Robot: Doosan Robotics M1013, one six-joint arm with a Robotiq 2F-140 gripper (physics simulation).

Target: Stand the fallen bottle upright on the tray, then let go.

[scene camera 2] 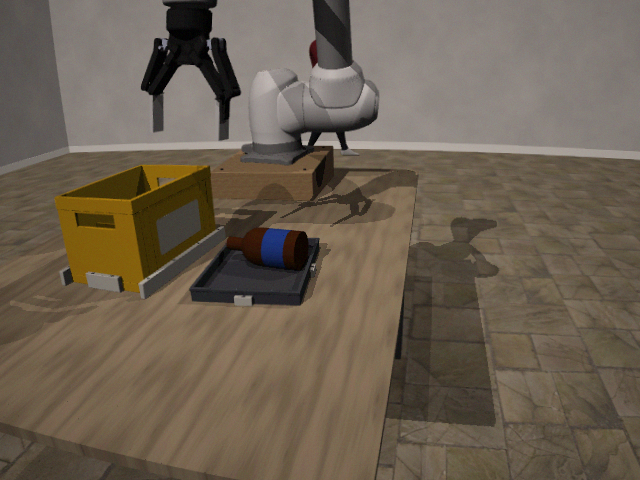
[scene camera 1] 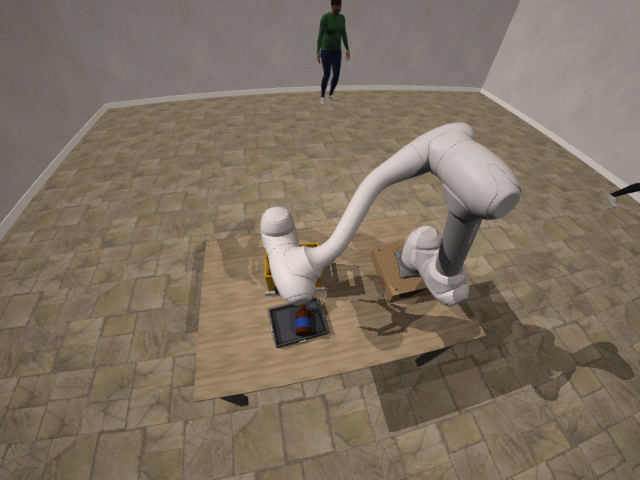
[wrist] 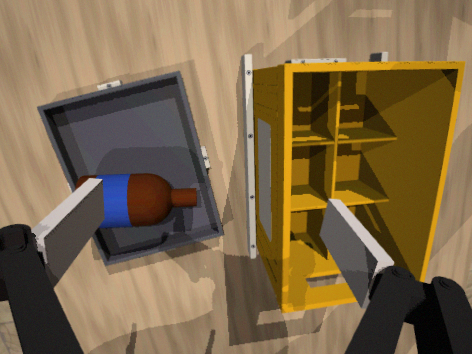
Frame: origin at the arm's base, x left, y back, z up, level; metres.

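Seen in the pictures: gripper, fingertip midpoint: [scene camera 2: 187,135] [wrist: 216,208]; arm's base at its link origin: [scene camera 2: 278,155] [scene camera 1: 413,263].
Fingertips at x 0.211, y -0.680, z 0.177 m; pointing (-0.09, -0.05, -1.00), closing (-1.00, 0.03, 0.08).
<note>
Pixels of each thing's top centre, then the offset from my fingertips to it.
- brown bottle with a blue band, top centre: [wrist: 136,210] [scene camera 2: 262,228] [scene camera 1: 303,314] dz -0.192, dx +0.083, dy +0.090 m
- dark grey tray at its top centre: [wrist: 138,177] [scene camera 2: 260,260] [scene camera 1: 297,320] dz -0.245, dx +0.090, dy +0.063 m
- yellow crate with inner dividers, top centre: [wrist: 368,198] [scene camera 2: 136,179] [scene camera 1: 292,258] dz -0.096, dx -0.170, dy +0.028 m
A brown bottle with a blue band [scene camera 1: 303,322] [scene camera 2: 275,248] [wrist: 115,200] lies on its side in the dark grey tray [scene camera 1: 277,343] [scene camera 2: 268,297] [wrist: 110,94]. Its neck points toward the yellow crate. My gripper [scene camera 2: 190,133] [wrist: 216,208] is open and empty, pointing down, high above the table. In scene camera 2 it hangs above and behind the crate and tray. In the wrist view one finger covers part of the bottle's base end and the other overlaps the crate. In scene camera 1 the arm hides the gripper.
A yellow crate with inner dividers [scene camera 1: 267,281] [scene camera 2: 103,248] [wrist: 287,175] stands beside the tray, with light grey rails [scene camera 2: 180,261] [wrist: 250,165] along its base. The arm's base stands on a wooden block [scene camera 1: 385,273] [scene camera 2: 263,184]. A person in green [scene camera 1: 331,33] stands far off.
</note>
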